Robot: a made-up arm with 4 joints. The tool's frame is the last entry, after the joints. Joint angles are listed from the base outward. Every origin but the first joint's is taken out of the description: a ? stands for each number. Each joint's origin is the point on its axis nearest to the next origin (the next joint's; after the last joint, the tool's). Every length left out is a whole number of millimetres.
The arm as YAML. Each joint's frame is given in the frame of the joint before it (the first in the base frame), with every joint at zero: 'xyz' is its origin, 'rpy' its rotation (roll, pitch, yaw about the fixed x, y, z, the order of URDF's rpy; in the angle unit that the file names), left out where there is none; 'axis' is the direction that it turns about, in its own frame. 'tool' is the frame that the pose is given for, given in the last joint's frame.
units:
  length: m
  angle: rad
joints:
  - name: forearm
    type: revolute
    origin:
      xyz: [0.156, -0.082, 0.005]
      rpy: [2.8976, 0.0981, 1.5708]
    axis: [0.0, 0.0, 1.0]
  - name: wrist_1
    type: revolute
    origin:
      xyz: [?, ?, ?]
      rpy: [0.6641, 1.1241, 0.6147]
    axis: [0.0, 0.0, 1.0]
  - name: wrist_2
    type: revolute
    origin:
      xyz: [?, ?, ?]
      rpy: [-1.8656, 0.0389, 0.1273]
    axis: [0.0, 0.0, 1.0]
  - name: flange
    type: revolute
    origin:
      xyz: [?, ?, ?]
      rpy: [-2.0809, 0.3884, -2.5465]
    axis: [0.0, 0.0, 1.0]
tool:
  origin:
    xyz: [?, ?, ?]
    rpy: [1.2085, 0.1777, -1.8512]
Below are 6 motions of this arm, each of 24 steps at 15 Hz.
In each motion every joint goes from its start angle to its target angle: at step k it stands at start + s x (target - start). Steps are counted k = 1, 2, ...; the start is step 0. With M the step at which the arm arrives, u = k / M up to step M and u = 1 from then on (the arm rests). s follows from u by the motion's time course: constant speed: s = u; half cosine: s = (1 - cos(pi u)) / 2; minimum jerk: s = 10 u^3 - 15 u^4 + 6 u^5.
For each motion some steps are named. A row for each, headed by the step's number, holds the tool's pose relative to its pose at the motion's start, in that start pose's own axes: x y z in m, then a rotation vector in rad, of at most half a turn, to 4 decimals.
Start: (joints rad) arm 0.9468 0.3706 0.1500 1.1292
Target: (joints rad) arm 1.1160 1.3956 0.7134 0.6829
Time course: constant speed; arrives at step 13
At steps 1, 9, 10, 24:
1: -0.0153 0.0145 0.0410 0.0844 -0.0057 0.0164
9: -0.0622 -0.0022 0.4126 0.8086 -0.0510 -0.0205
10: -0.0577 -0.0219 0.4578 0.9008 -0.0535 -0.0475
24: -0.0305 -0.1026 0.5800 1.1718 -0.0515 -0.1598

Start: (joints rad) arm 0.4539 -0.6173 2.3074 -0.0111
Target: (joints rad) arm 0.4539 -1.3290 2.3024 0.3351
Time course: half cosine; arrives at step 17
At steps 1, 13, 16, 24:
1: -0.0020 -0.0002 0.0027 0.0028 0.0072 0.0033
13: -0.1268 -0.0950 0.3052 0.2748 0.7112 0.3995
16: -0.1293 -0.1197 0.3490 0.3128 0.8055 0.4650
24: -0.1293 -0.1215 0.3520 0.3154 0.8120 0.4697

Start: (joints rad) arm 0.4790 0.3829 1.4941 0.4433
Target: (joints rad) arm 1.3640 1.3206 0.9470 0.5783
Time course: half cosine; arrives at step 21
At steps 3, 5, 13, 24:
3: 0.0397 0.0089 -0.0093 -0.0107 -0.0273 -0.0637
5: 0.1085 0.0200 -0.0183 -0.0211 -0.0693 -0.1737
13: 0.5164 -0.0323 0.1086 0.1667 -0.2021 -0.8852
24: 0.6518 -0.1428 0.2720 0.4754 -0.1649 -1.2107

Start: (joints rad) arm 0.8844 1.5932 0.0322 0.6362
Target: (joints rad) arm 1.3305 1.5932 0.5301 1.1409
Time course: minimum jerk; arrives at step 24
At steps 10, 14, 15, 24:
10: -0.0990 0.0003 0.1087 0.1904 0.0891 0.2553
14: -0.1818 -0.0347 0.2020 0.3411 0.1483 0.4955
15: -0.1998 -0.0473 0.2225 0.3738 0.1588 0.5530
24: -0.2624 -0.1098 0.2950 0.4913 0.1865 0.7786

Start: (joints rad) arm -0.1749 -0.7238 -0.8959 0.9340
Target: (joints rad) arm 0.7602 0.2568 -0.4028 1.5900
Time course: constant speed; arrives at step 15
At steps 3, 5, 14, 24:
3: -0.0929 0.0065 0.1141 0.1331 0.3457 0.1531
5: -0.1347 -0.0047 0.2122 0.2445 0.5596 0.2696
14: -0.0699 -0.2699 0.6579 0.9480 1.2617 0.9409
24: -0.0411 -0.3199 0.6879 1.0443 1.3029 1.0298

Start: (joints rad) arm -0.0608 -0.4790 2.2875 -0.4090
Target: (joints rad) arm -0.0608 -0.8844 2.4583 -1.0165
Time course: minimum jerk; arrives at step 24
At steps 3, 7, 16, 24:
3: 0.0007 0.0006 0.0039 0.0077 -0.0041 -0.0034
7: 0.0081 0.0050 0.0370 0.0725 -0.0376 -0.0351
16: 0.0672 0.0016 0.1914 0.3423 -0.1690 -0.2532
24: 0.0951 -0.0087 0.2391 0.4140 -0.2031 -0.3475

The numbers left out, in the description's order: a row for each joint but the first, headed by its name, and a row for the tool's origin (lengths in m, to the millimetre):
wrist_1: 0.149 -0.007 0.0
wrist_2: 0.063 -0.353 0.0
flange: 0.079 -0.263 0.0
tool: 0.118 -0.022 0.0

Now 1 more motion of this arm.
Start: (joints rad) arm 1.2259 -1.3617 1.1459 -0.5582
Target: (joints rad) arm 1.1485 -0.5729 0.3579 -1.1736
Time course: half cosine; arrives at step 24
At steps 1, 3, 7, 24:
1: 0.0007 0.0003 -0.0017 -0.0046 -0.0021 -0.0020
3: 0.0064 0.0022 -0.0155 -0.0409 -0.0182 -0.0174
7: 0.0323 0.0034 -0.0764 -0.2120 -0.0878 -0.0803
24: 0.1032 -0.1112 -0.2695 -1.0743 -0.2429 -0.1521

